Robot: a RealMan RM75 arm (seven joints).
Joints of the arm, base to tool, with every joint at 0 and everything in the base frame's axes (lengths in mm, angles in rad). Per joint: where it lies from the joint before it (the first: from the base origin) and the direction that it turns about. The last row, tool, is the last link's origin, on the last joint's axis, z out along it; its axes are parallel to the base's.
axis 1: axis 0 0 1 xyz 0 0 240.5
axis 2: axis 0 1 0 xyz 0 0 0
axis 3: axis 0 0 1 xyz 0 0 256
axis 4: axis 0 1 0 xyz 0 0 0
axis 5: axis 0 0 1 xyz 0 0 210
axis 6: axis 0 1 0 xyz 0 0 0
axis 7: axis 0 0 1 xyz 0 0 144
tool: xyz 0 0 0
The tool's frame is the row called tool.
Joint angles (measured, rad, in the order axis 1, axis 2, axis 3, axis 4, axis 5, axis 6, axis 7), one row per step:
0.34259 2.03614 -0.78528 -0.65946 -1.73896 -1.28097 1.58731
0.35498 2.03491 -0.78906 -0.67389 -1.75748 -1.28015 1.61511
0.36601 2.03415 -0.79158 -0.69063 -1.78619 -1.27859 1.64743
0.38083 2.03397 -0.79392 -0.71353 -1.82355 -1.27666 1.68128
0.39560 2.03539 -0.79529 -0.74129 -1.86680 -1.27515 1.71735
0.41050 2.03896 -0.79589 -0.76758 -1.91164 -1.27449 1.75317
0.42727 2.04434 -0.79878 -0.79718 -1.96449 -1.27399 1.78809
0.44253 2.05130 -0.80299 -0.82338 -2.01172 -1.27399 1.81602
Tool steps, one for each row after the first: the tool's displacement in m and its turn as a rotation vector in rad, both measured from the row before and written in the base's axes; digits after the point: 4 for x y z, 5 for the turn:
-0.0040 0.0046 0.0011 -0.01375 -0.00575 0.00205
-0.0029 0.0037 0.0007 -0.01843 -0.01162 -0.00319
-0.0041 0.0051 0.0011 -0.01969 -0.02085 0.00167
-0.0043 0.0051 0.0013 -0.01941 -0.02559 0.00118
-0.0044 0.0046 0.0004 -0.01983 -0.02469 -0.00081
-0.0050 0.0047 -0.0004 -0.02276 -0.03364 0.00271
-0.0051 0.0040 -0.0013 -0.02019 -0.03138 0.00497

